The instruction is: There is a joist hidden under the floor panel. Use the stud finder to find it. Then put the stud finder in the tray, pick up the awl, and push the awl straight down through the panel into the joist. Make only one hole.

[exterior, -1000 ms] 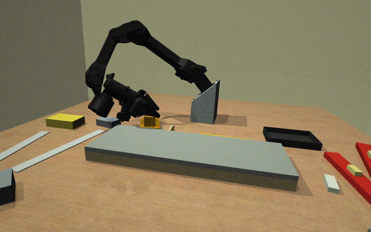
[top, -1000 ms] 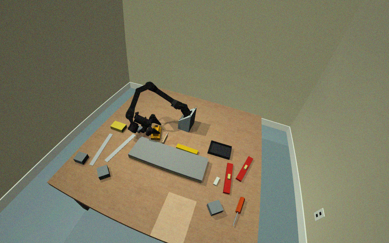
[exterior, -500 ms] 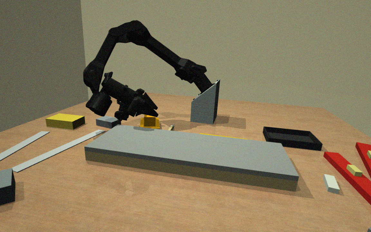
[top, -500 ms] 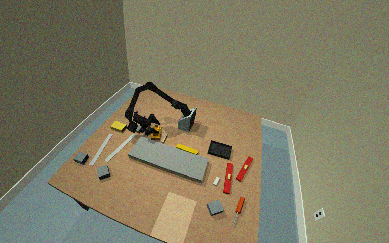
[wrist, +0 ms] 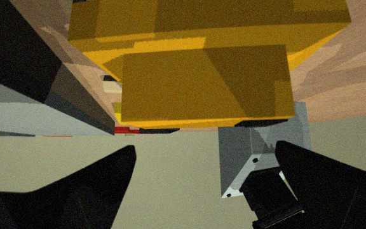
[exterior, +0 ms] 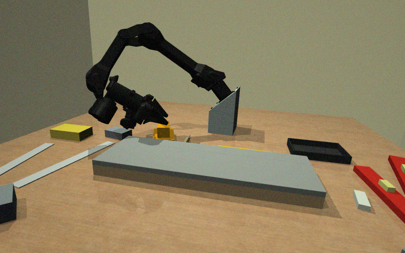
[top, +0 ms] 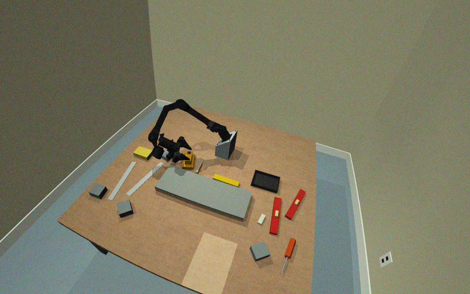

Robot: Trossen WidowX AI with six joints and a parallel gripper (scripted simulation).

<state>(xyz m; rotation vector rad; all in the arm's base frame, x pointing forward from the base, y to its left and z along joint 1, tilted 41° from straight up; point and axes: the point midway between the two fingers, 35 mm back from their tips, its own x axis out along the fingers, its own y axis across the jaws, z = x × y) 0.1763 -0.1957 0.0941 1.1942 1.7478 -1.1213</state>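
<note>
Now: gripper tip 1 cm past the yellow stud finder, 2 cm to the left of it and 3 cm above it. From my gripper tip the other things lie so: thin yellow bar: 7 cm ahead, 26 cm to the left, 6 cm below; awl: 7 cm to the left, 6 cm below; grey block: 2 cm ahead, 17 cm to the right, 6 cm below.
</note>
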